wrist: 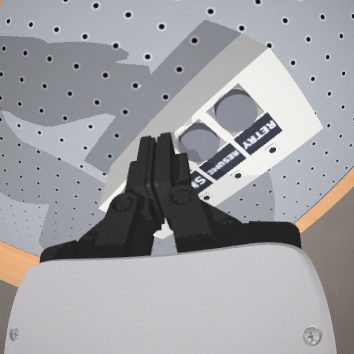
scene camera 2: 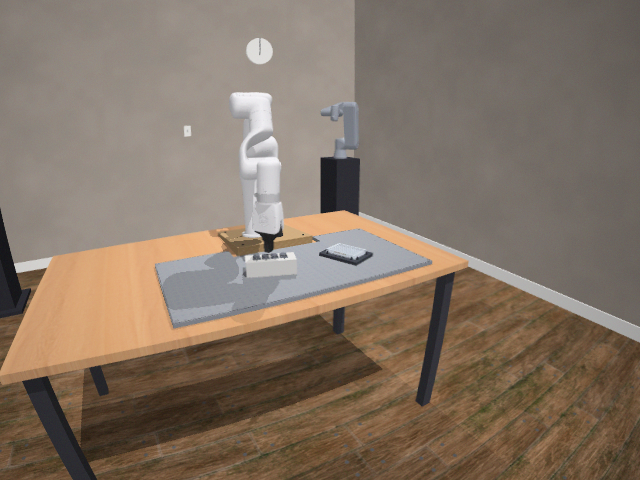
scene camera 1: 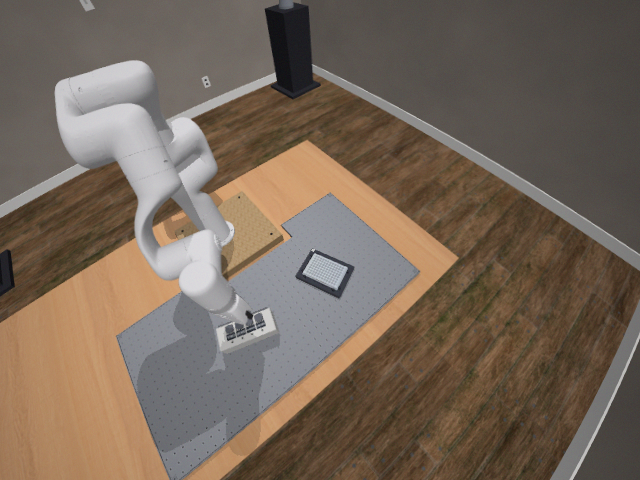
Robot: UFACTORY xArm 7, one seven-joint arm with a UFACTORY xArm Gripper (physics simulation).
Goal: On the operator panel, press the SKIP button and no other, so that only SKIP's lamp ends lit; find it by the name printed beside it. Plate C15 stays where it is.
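Places are measured from the arm's base along level axes (x ahead, y left, z up), in millimetres.
Pixels of known places: gripper, fingertip midpoint: [wrist: 161, 154] [scene camera 2: 268, 251]; arm's base, origin of the base link: [scene camera 2: 256, 234] [scene camera 1: 219, 234].
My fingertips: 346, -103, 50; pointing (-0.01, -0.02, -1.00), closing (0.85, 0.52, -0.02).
Observation:
Ahead of a thing's pixels: the offset from my fingertips to its top centre, as dx, dy, dz. "spot": to the spot under its first point. Level surfaces: height alone.
The white operator panel @(+32, -11, -6) [scene camera 1: 249, 342] [scene camera 2: 271, 267] [wrist: 296, 95] stands on the grey perforated mat. In the wrist view the RETRY button @(+30, +38, -6) [wrist: 236, 111] and RESUME button @(+20, +9, -6) [wrist: 198, 142] show beside their names. The SKIP label @(spot: +37, -20, -9) [wrist: 201, 183] is partly covered, with "SK" readable; its button is hidden behind the fingers. The small lamps by RETRY @(+67, +24, -8) [wrist: 272, 150], RESUME @(+56, -4, -8) [wrist: 238, 175] and SKIP @(+46, -32, -8) [wrist: 206, 197] look dark. My gripper [scene camera 1: 249, 314] [scene camera 2: 268, 250] [wrist: 161, 154] is shut and empty, its tips over the button row; contact cannot be told. The pale plate @(+42, +294, -36) [scene camera 1: 325, 270] [scene camera 2: 346, 251] lies in a black holder.
The black holder @(+42, +294, -40) [scene camera 1: 316, 286] [scene camera 2: 354, 260] sits on the mat @(dz -62) [scene camera 1: 356, 237] [scene camera 2: 392, 253], to the right of the panel. The arm's base stands on a tan raised board [scene camera 1: 253, 222] [scene camera 2: 294, 236] behind the mat, on the wooden table @(dz -75) [scene camera 1: 67, 335] [scene camera 2: 93, 299].

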